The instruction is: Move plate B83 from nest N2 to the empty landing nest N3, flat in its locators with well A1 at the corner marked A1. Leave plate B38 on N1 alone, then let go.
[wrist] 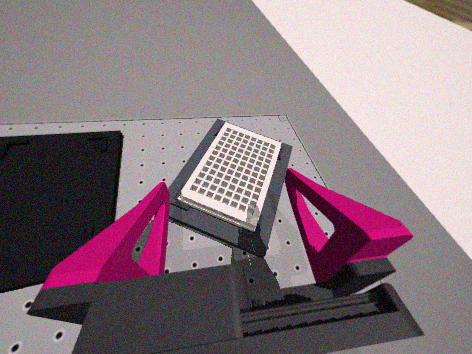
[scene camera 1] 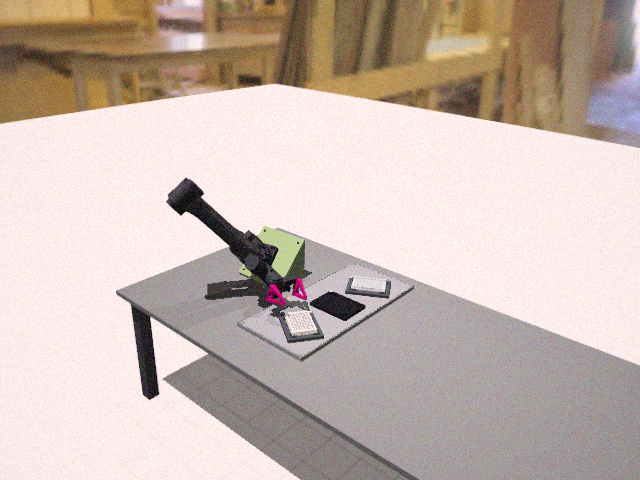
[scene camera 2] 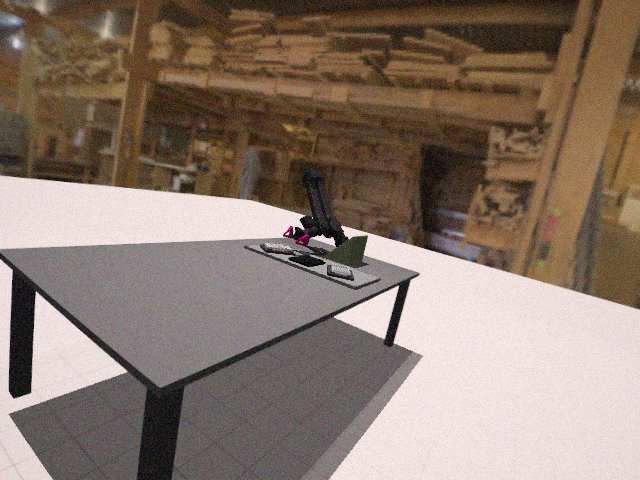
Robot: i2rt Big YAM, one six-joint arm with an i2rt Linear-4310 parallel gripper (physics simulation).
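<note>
A white well plate lies in a dark grey nest at one end of the board. A second white plate lies in its own dark nest at the other end. A black empty nest lies between them. Plate names, nest numbers and the A1 mark cannot be read. My gripper is open and empty, above the board beside the first plate. In the wrist view this plate shows between and beyond the fingertips, set at an angle to them.
The light perforated board bears the nests on the grey table. A green angled mount stands behind it by the arm's base.
</note>
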